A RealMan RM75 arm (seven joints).
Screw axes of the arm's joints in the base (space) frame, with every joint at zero. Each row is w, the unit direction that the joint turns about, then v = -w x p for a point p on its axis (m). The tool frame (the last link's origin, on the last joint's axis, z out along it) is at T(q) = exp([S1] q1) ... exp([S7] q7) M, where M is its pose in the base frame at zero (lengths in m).
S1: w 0 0 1 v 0 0 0
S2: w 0 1 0 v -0.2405 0 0
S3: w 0 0 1 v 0 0 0
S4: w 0 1 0 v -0.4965 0 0
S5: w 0 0 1 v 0 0 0
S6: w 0 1 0 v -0.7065 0 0
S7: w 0 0 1 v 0 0 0
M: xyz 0 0 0.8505 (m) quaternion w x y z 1 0 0 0
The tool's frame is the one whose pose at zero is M.
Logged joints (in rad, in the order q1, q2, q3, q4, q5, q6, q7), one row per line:
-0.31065 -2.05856 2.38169 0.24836 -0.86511 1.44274 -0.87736
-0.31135 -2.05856 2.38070 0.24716 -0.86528 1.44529 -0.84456
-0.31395 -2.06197 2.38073 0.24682 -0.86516 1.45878 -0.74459
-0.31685 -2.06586 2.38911 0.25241 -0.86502 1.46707 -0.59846
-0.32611 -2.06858 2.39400 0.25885 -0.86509 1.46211 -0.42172
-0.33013 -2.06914 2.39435 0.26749 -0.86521 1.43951 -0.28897
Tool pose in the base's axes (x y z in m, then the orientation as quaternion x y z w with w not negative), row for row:
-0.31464 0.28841 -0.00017 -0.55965 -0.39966 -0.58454 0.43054
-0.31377 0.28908 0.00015 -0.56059 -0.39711 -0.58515 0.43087
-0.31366 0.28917 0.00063 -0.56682 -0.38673 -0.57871 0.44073
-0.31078 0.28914 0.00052 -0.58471 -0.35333 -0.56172 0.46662
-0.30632 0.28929 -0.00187 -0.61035 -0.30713 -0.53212 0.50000
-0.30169 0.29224 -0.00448 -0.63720 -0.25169 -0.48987 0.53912
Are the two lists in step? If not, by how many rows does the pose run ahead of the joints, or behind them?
The pose runs 1 row behind the joints: the pose in row i belongs to the joints in row i - 1.
